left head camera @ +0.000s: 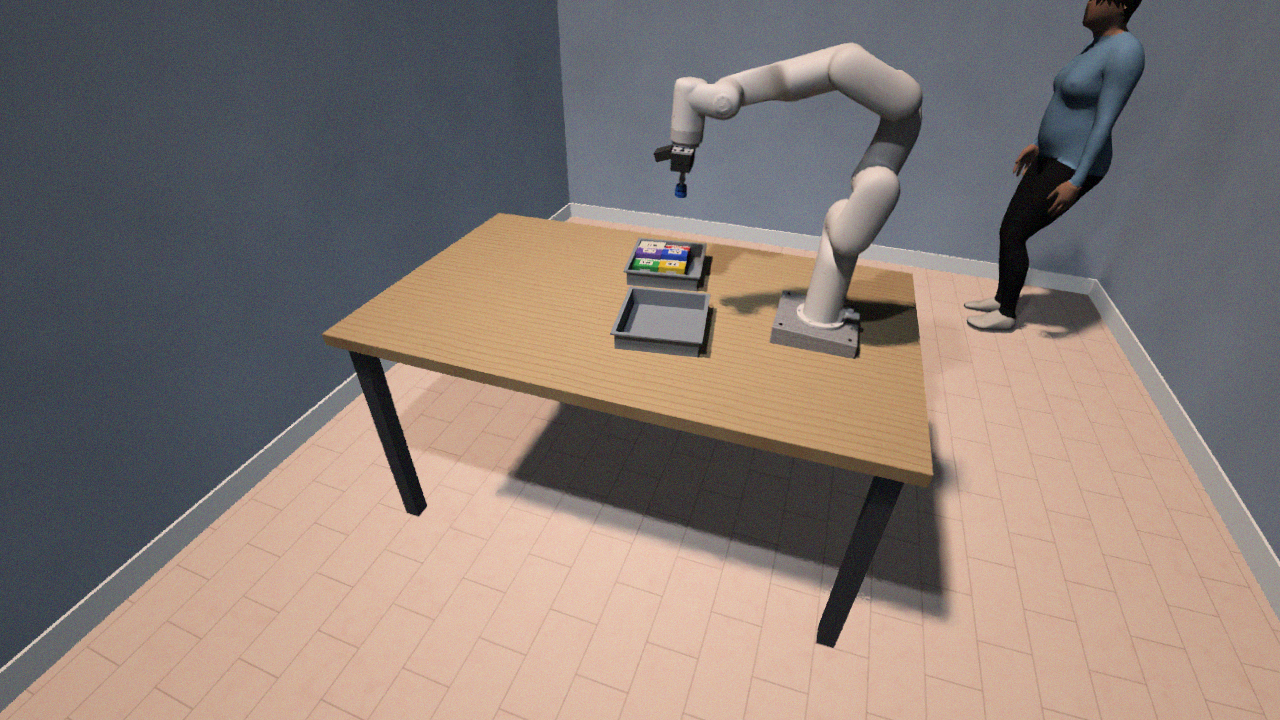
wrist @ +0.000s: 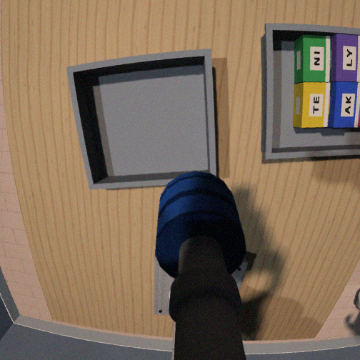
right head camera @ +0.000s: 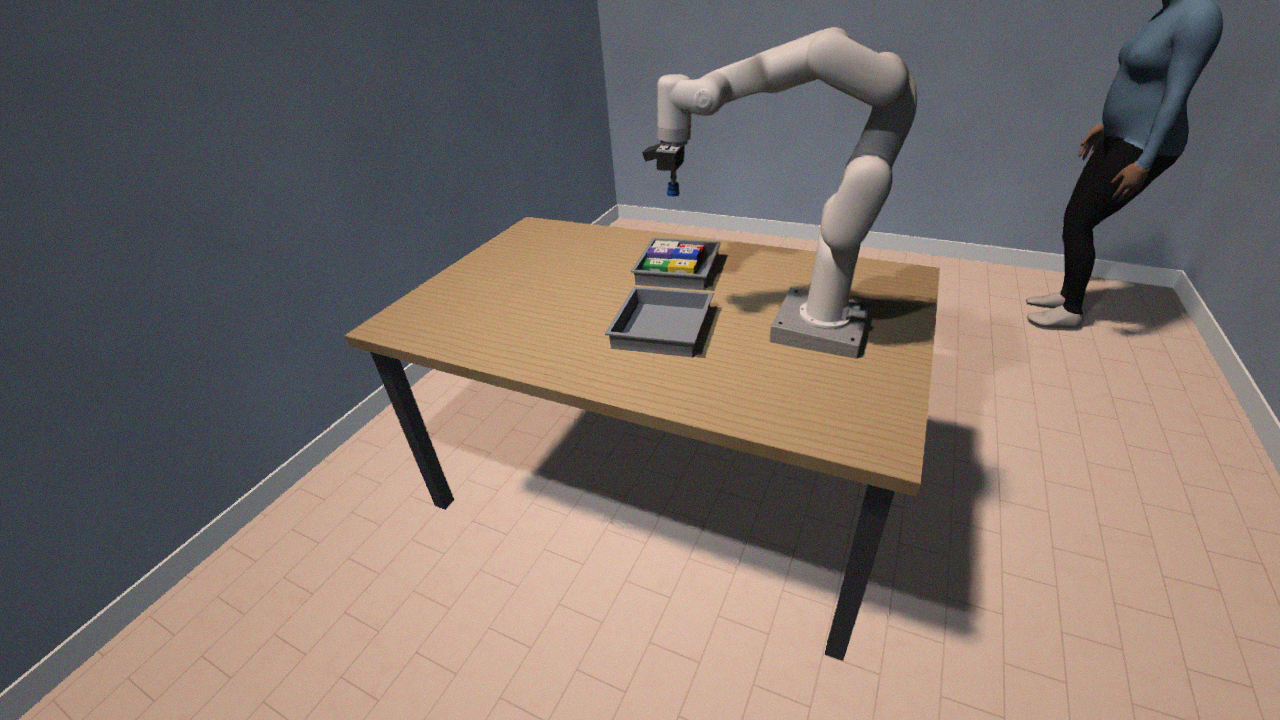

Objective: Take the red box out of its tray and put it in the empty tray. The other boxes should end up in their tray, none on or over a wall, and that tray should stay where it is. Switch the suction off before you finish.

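Places are measured from the arm's base along level axes (x ahead, y left, z up), in millimetres.
Pixels of known places: end effector, tool point: (left head camera: 680,195) (right head camera: 673,194); arm's base, origin of the base link: (left head camera: 819,317) (right head camera: 824,315).
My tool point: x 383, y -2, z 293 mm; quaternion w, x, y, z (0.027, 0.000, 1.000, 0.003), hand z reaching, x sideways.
Note:
Ahead of a thing's pixels: the offset from my tool point to its top centre. Level surfaces: height alone.
The red box @(340 mm right, 49 mm ahead, 297 mm down) (left head camera: 678,247) (right head camera: 691,246) (wrist: 358,121) is at the back right of the group in the far grey tray @(255 mm right, 67 mm ahead, 285 mm down) (left head camera: 662,281) (right head camera: 671,280) (wrist: 268,100); its edge barely shows in the wrist view. With it lie a white box @(337 mm right, 130 mm ahead, 290 mm down) (left head camera: 651,244) (right head camera: 664,244), a purple box (wrist: 345,57), a blue box (wrist: 344,105), a green box (wrist: 310,59) and a yellow box (wrist: 310,105). The empty grey tray @(81 mm left, 20 mm ahead, 285 mm down) (left head camera: 663,322) (right head camera: 662,324) (wrist: 155,125) stands nearer. My blue suction cup (left head camera: 681,192) (right head camera: 673,190) (wrist: 200,215) hangs high above the table, holding nothing.
The robot base (left head camera: 815,333) (right head camera: 819,334) stands on the wooden table @(335 mm down) (left head camera: 492,313) (right head camera: 501,313), right of the trays. A narrow gap separates the two trays. A person (left head camera: 1084,107) (right head camera: 1154,98) stands behind the table at the right.

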